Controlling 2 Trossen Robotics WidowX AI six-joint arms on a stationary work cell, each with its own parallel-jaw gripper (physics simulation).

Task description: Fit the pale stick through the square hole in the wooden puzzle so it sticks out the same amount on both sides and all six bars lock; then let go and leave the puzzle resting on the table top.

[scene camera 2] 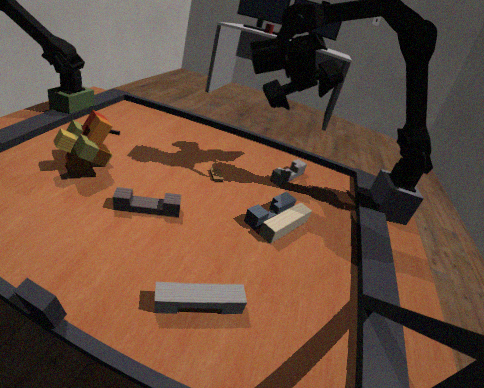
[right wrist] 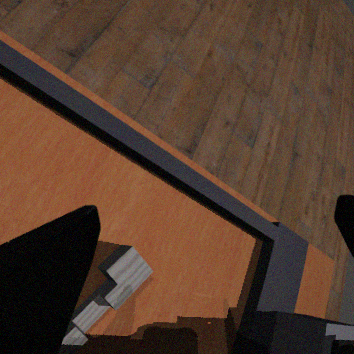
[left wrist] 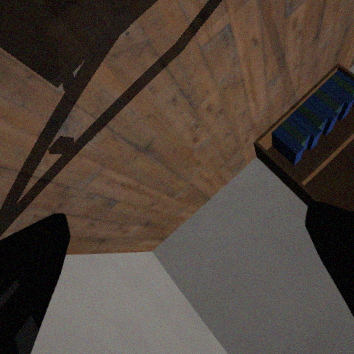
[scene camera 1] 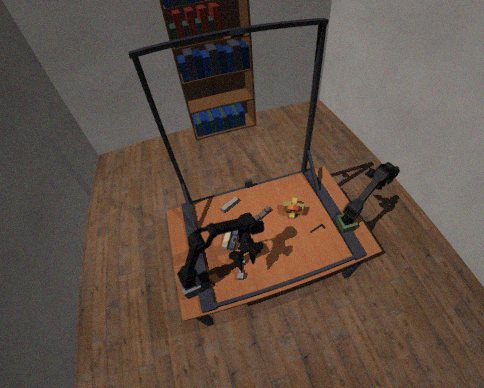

Labels:
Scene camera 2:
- my right gripper: 304, 102
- pale stick: 276, 227, on the table
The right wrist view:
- my right gripper: 217, 212
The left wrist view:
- my left gripper: 189, 219

